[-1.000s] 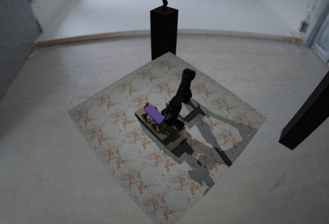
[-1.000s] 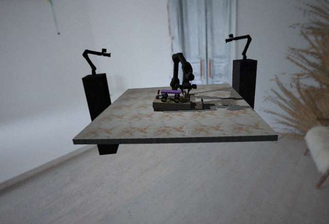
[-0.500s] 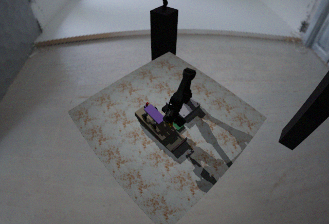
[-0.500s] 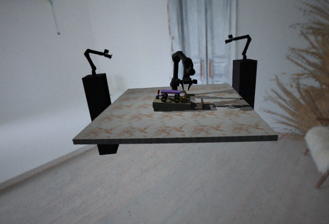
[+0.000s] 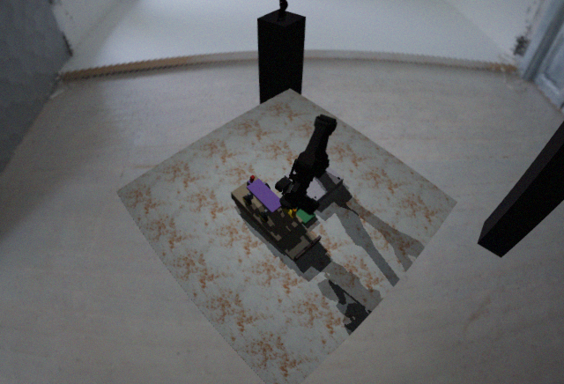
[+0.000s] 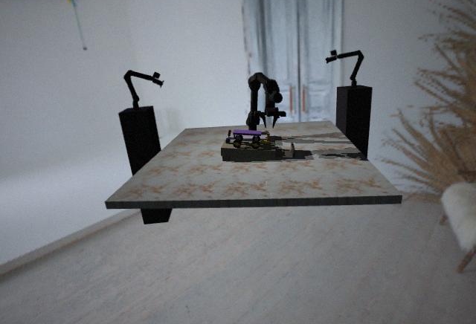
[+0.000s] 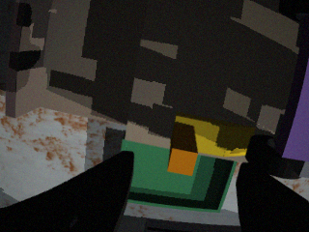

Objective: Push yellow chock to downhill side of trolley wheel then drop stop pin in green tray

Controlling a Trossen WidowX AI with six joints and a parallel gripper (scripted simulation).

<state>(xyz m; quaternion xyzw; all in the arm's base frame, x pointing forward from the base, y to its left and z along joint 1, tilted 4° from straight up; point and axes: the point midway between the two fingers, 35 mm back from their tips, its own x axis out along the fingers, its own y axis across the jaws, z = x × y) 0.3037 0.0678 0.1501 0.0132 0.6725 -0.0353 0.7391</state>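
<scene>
Now: the red-headed stop pin 250 mm to the right of my gripper tip, 30 mm below it and 20 mm behind it. The rest, counted from my gripper tip: ramp: 130 mm to the right, 110 mm below, 20 mm ahead; then yellow chock: 80 mm below, 30 mm to the right, 20 mm behind; then purple-topped trolley: 140 mm to the right, 50 mm below, 20 mm ahead.
</scene>
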